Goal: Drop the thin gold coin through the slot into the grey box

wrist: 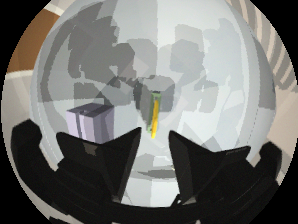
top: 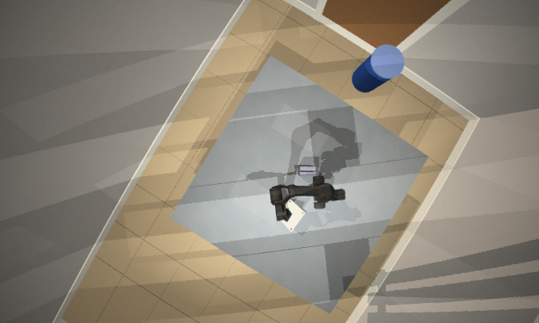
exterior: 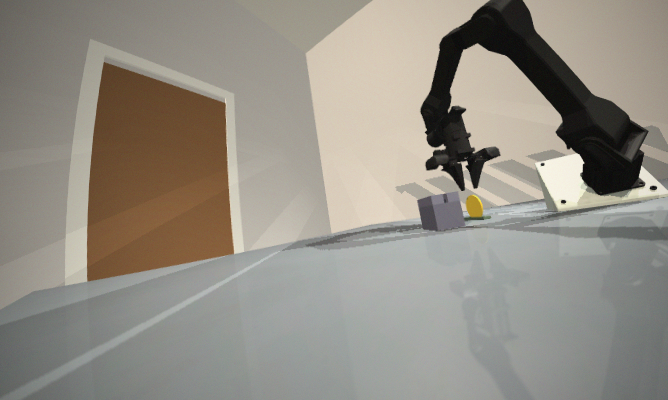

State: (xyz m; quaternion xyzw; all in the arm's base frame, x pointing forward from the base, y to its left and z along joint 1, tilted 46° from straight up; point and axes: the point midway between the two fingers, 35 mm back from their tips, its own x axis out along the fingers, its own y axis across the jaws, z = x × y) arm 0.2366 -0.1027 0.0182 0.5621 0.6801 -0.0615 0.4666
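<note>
Now: gripper tip 5 cm above the gold coin.
</note>
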